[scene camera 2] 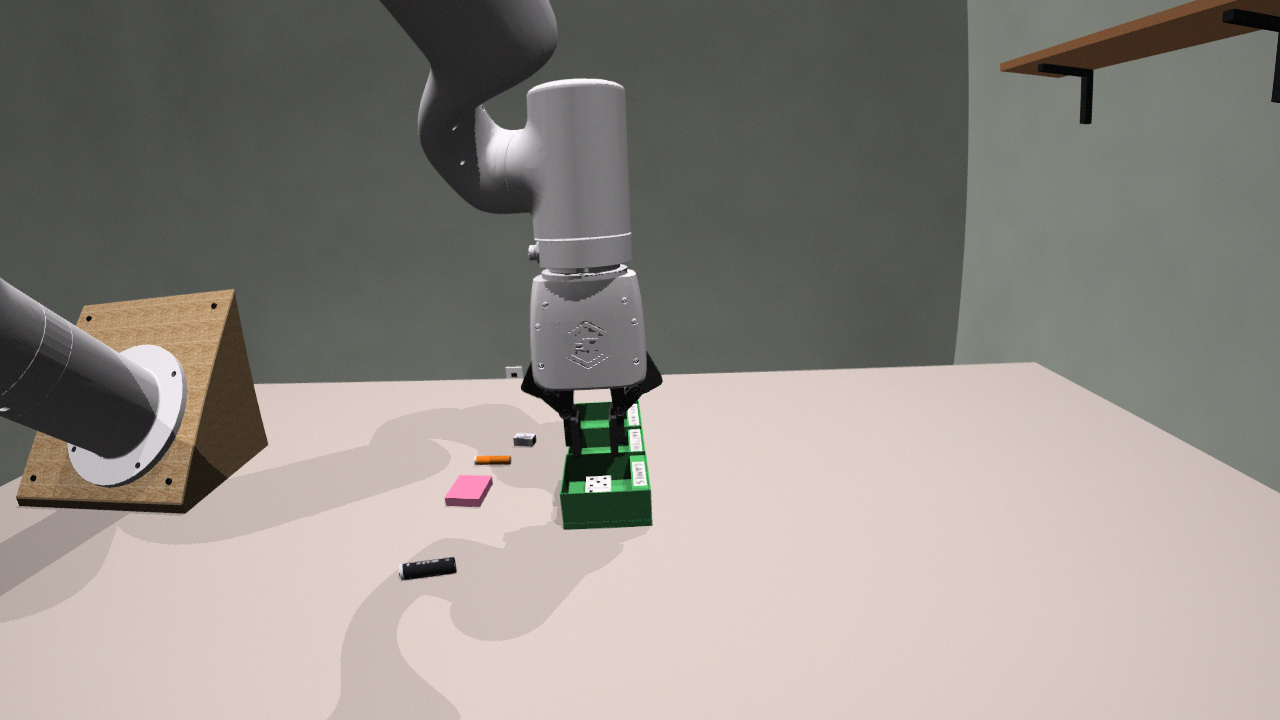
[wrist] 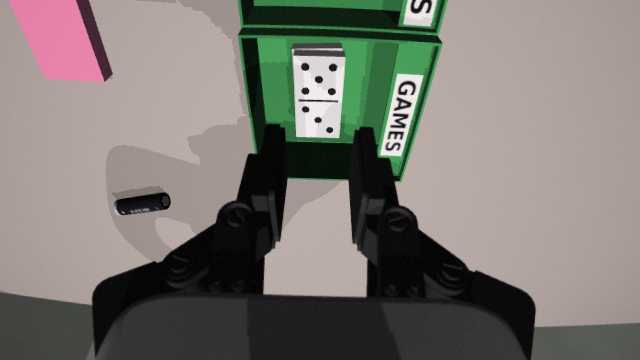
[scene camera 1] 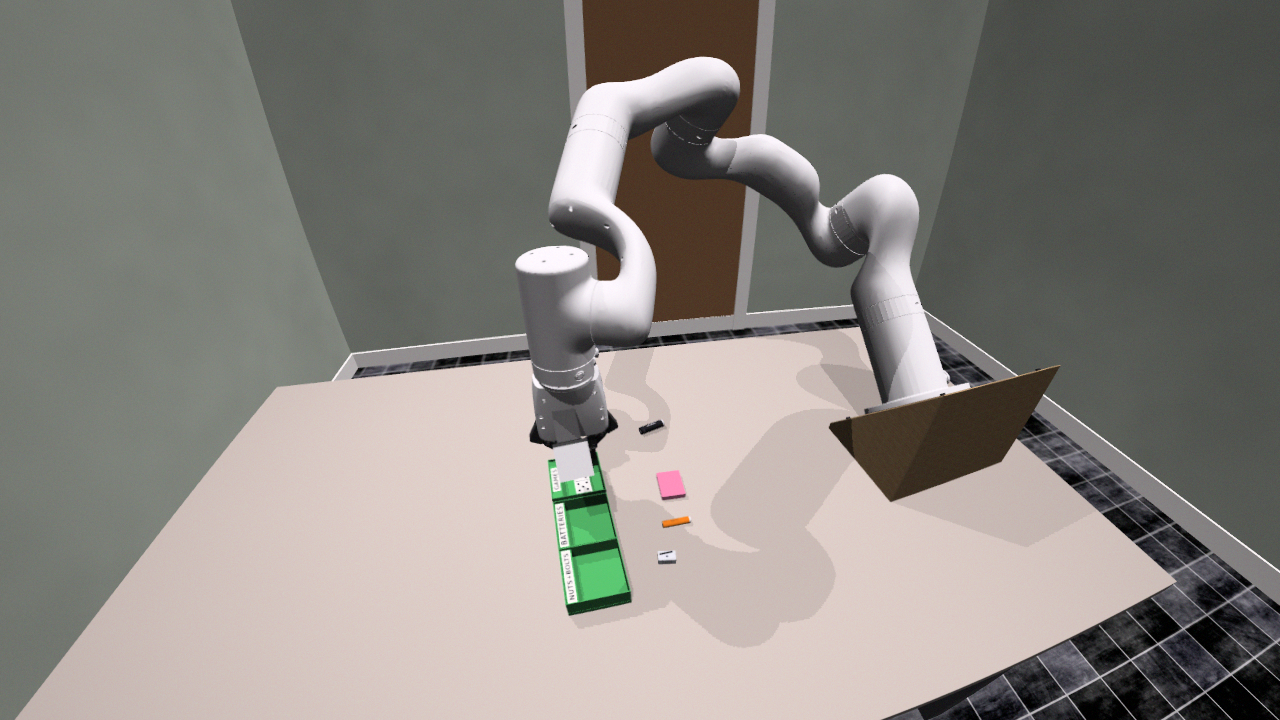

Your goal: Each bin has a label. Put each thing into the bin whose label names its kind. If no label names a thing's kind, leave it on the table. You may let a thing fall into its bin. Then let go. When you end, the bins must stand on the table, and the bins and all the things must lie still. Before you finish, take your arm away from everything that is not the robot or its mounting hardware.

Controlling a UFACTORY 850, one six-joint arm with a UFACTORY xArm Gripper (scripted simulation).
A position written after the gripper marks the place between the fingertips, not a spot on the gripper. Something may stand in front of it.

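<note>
A black battery [scene camera 2: 437,567], [wrist: 160,201] is in view, and so is a pink block [scene camera 2: 468,490]. A white domino [wrist: 318,74] can be seen as well. The gripper [scene camera 2: 596,451], [wrist: 319,151], [scene camera 1: 578,463] is also in view.
</note>
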